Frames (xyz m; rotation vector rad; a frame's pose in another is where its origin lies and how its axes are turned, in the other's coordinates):
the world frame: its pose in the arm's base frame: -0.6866 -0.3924 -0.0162 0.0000 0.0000 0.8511
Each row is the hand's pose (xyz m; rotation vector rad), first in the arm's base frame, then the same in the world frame.
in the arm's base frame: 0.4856 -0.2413 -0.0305 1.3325 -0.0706 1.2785
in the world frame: 0.8863 -0.7819 -0.0143 1.1066 -0.5740 0.5497
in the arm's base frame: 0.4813 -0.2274 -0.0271 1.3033 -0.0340 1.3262
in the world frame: 0.8939 -0.7695 -0.0109 1.0923 -0.5298 0.5915
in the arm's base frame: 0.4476 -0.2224 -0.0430 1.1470 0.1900 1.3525
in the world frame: 0.8755 -0.7409 -0.0268 1.0451 -0.2796 0.5934
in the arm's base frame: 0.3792 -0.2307 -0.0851 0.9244 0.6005 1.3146
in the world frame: 0.8241 -0.6949 -0.0689 1.0176 0.1544 0.5461
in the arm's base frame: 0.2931 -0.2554 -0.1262 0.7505 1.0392 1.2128
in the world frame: 0.7488 -0.6464 -0.1100 1.0452 0.5981 0.4747
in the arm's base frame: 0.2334 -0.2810 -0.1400 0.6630 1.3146 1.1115
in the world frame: 0.6902 -0.6184 -0.1238 1.0833 0.8727 0.4113
